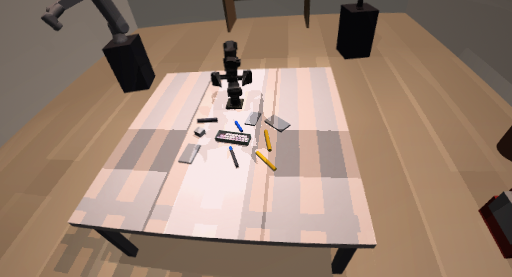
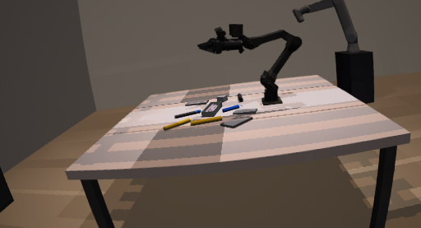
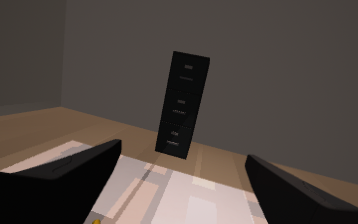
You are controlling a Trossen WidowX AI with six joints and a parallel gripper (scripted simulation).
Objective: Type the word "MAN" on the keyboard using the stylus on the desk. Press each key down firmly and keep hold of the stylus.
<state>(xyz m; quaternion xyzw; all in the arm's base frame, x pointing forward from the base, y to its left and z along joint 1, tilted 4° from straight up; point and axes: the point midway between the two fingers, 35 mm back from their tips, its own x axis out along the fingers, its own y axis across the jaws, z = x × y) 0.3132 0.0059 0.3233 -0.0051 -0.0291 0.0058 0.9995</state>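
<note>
Right now the blue stylus is 330 mm below my gripper tip, 150 mm behind it and 30 mm to the right of it. The rest, counted from my gripper tip: blue-tipped pen (330 mm below, 80 mm ahead, 50 mm to the right); cube (330 mm below, 230 mm to the right, 100 mm behind); grey slab (340 mm below, 170 mm behind, 70 mm to the left).
</note>
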